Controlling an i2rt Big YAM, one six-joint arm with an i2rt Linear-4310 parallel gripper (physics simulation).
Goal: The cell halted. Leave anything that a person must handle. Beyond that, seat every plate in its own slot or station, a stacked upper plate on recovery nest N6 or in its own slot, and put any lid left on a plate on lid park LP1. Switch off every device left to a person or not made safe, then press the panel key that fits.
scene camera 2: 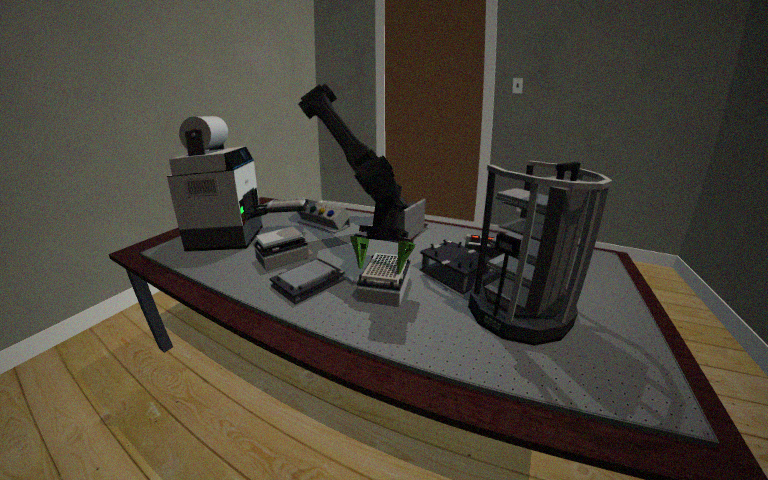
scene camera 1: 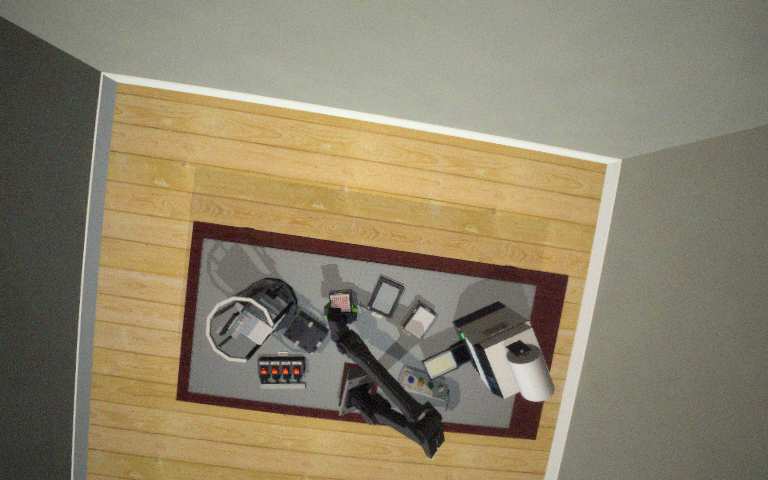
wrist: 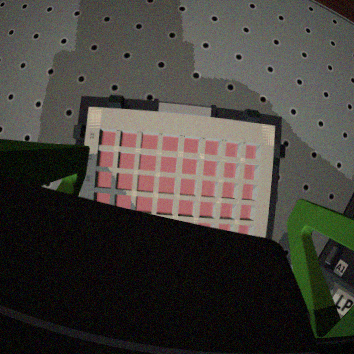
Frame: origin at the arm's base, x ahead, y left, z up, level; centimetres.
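Seen in the pictures: gripper, fingertip midpoint: (scene camera 2: pixel 379 271) (scene camera 1: pixel 341 301) (wrist: pixel 197 187); arm's base, origin of the base link: (scene camera 2: pixel 401 214) (scene camera 1: pixel 356 394).
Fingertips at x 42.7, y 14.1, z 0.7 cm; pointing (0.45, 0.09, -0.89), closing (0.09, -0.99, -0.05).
Offsets run from my fingertips to a thing's top centre. "pt": to the spot under its first point.
A pale plate with pink wells {dx -3.3, dy +0.0, dz +0.1 cm} (scene camera 1: pixel 340 299) (scene camera 2: pixel 384 266) (wrist: pixel 178 156) sits flat in a raised dark-cornered nest. My gripper (scene camera 1: pixel 341 309) (scene camera 2: pixel 381 270) (wrist: pixel 197 187) is open and empty, its green fingers on either side of the plate, tips near its top. The gripper body hides the plate's near part in the wrist view. Lid park LP1 {pt dx +4.4, dy -19.7, dz -3.6 cm} (scene camera 1: pixel 386 297) (scene camera 2: pixel 307 277) is a low dark frame with a light grey panel; part of its label shows in the wrist view. Another nest holds a pale plate {dx -3.3, dy -36.4, dz +1.4 cm} (scene camera 1: pixel 419 318) (scene camera 2: pixel 281 237). The key panel {dx -34.8, dy -45.0, dz +1.5 cm} (scene camera 1: pixel 423 386) (scene camera 2: pixel 324 215) has coloured keys.
A tall open carousel (scene camera 1: pixel 211 333) (scene camera 2: pixel 523 333) holds plates. Beside it are a dark pegged block {dx -18.4, dy +13.7, dz +0.7 cm} (scene camera 1: pixel 306 331) (scene camera 2: pixel 453 255) and a box with red switches {pt dx -36.7, dy +21.0, dz -1.7 cm} (scene camera 1: pixel 281 369). A roll-topped device (scene camera 1: pixel 504 353) (scene camera 2: pixel 206 206) shows a green light and an extended tray bearing a pale plate {dx -19.1, dy -48.1, dz +6.9 cm} (scene camera 1: pixel 440 363).
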